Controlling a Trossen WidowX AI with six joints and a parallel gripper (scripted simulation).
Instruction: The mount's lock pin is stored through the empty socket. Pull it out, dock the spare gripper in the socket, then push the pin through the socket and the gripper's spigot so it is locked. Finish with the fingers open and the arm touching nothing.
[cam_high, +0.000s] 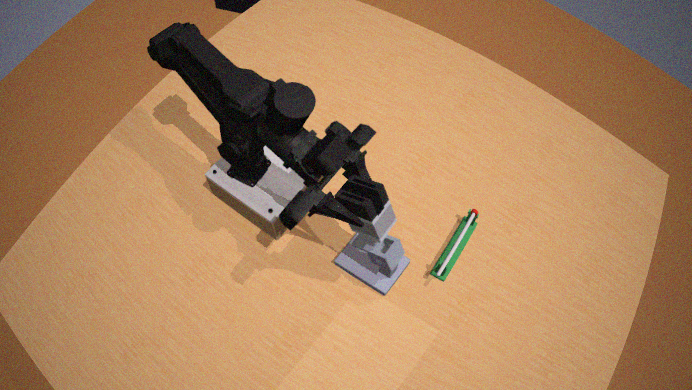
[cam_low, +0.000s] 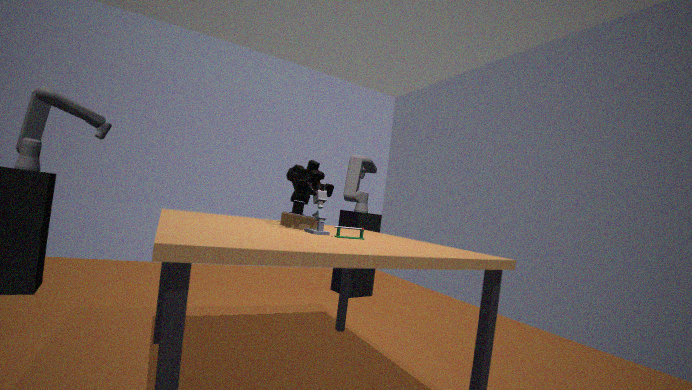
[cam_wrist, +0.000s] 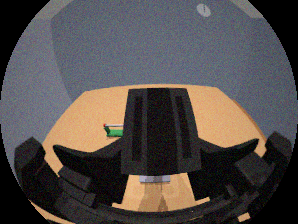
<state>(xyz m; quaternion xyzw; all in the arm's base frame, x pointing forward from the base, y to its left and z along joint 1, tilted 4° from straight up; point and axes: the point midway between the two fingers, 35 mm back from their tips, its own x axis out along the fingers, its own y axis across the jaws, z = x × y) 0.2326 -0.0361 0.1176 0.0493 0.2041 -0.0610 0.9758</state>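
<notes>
My gripper tip is 15 cm above the green bracket, 14 cm short of it and 9 cm to the right of it. From my gripper tip the other things lie so: spare gripper (1 cm below); then grey mount (12 cm below, 2 cm ahead).
</notes>
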